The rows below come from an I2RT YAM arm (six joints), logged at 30 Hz.
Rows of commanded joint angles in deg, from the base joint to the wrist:
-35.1 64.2 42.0 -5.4 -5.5 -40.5
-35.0 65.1 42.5 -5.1 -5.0 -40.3
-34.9 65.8 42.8 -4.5 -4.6 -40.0
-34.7 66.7 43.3 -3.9 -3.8 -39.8
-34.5 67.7 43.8 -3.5 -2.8 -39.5
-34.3 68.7 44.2 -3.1 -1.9 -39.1
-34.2 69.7 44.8 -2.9 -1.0 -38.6
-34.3 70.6 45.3 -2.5 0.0 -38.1
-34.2 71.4 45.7 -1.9 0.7 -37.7
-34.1 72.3 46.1 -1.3 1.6 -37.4
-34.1 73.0 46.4 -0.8 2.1 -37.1
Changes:
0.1 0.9 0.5 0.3 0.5 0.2
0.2 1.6 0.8 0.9 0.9 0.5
0.4 2.5 1.3 1.5 1.7 0.7
0.6 3.5 1.8 1.9 2.7 1.0
0.8 4.5 2.2 2.3 3.6 1.4
0.9 5.5 2.8 2.5 4.5 1.9
0.8 6.4 3.3 2.9 5.5 2.4
0.9 7.2 3.7 3.5 6.2 2.8
1.0 8.1 4.1 4.1 7.1 3.1
1.0 8.8 4.4 4.6 7.6 3.4

